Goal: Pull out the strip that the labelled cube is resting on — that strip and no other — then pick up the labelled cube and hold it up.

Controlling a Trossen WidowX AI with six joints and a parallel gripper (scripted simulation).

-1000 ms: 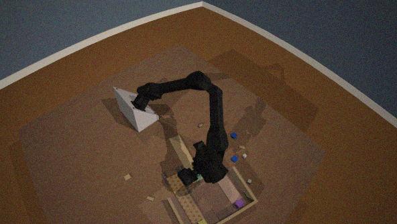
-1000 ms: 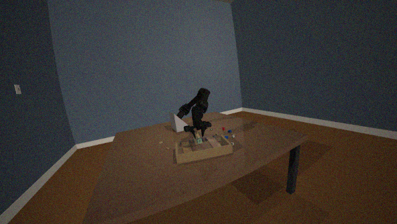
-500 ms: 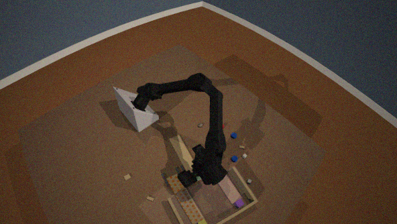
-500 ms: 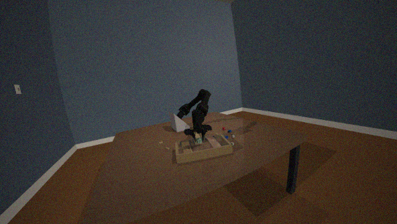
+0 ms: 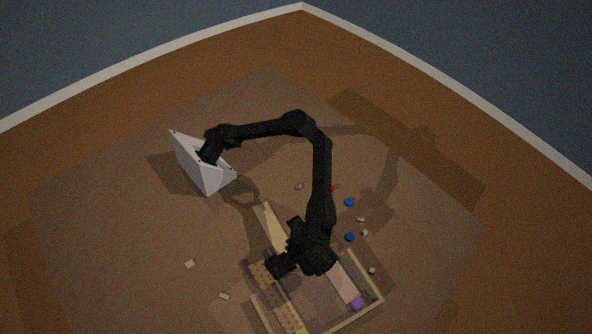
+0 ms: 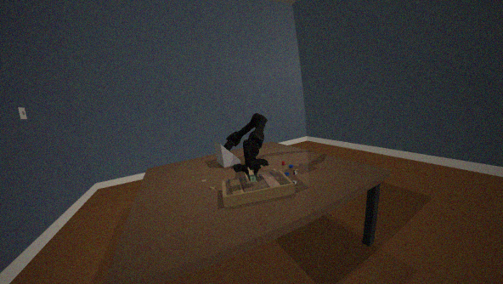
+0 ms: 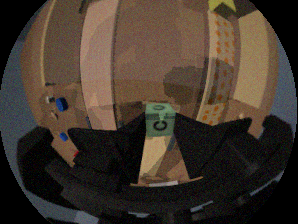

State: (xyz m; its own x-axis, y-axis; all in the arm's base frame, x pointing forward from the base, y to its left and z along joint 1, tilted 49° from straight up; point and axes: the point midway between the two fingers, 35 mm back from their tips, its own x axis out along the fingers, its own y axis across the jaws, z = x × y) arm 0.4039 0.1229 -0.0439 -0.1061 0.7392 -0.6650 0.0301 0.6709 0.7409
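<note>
The tan strip is 11 cm behind my gripper tip, 2 cm to the left of it and 1 cm below it. Also, from my gripper tip: grey pebble 22 cm behind, 19 cm to the left, 1 cm below; red peg 14 cm behind, 27 cm to the left; green labelled cube 1 cm above.
</note>
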